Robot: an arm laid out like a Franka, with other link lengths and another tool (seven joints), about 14 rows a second.
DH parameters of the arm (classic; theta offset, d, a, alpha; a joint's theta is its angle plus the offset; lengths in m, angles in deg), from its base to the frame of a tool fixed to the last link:
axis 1: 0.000 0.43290 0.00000 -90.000
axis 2: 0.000 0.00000 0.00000 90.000
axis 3: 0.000 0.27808 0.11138 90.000
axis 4: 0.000 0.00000 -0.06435 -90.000
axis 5: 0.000 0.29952 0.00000 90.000
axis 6: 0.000 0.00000 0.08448 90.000
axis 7: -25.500 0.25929 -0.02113 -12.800
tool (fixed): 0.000 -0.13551 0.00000 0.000
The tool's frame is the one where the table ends.
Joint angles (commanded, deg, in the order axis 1, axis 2, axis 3, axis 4, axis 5, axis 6, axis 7), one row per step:
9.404 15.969 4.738 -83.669 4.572 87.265 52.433
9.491 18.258 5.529 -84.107 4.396 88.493 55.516
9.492 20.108 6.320 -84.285 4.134 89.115 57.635
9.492 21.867 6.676 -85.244 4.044 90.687 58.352
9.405 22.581 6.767 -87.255 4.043 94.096 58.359
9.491 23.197 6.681 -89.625 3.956 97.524 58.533
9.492 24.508 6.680 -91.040 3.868 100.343 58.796
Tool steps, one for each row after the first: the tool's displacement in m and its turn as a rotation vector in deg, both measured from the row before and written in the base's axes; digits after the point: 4 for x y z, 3 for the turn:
0.0053 0.0086 -0.0234 -0.889 1.626 -2.225
0.0026 0.0070 -0.0183 -0.759 1.453 -1.291
0.0025 0.0035 -0.0214 -0.323 1.166 -0.462
0.0029 0.0008 -0.0164 0.213 -0.637 -0.299
0.0011 0.0003 -0.0178 -0.065 -0.438 -0.399
0.0023 0.0004 -0.0191 -0.069 -0.078 -0.458

